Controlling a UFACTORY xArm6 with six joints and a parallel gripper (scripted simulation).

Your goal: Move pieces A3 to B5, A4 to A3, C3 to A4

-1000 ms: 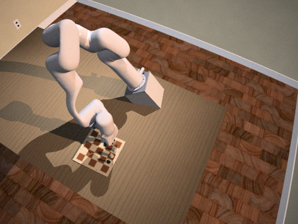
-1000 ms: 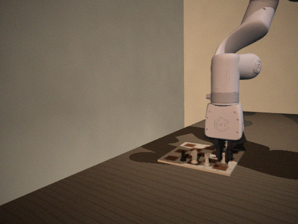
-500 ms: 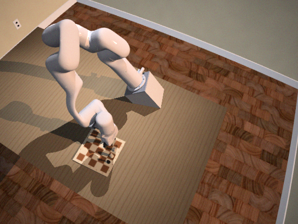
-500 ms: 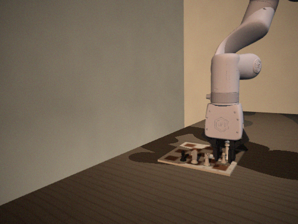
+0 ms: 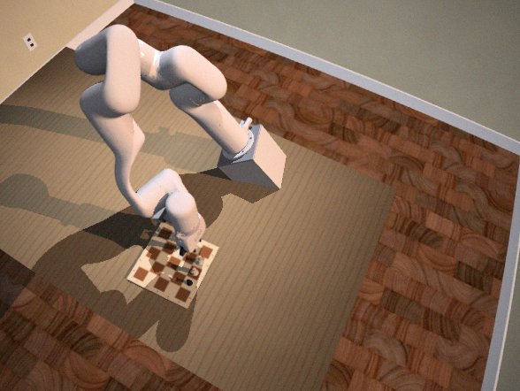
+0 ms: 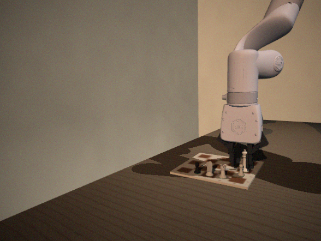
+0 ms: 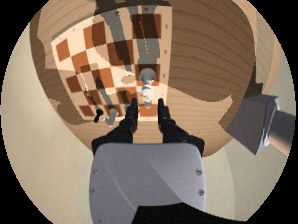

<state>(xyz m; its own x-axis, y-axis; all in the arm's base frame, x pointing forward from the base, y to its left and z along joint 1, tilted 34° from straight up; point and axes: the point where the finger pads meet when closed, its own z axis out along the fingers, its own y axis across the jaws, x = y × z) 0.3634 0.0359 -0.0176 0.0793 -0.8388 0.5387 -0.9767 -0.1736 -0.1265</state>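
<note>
My hand is 30 mm above the white pawn. The rest, counted from my hand: white bishop (70 mm ahead, 40 mm to the left, 30 mm below); then white king (40 mm to the right, 10 mm below); then white rook (30 mm ahead, 40 mm to the left, 30 mm below).
</note>
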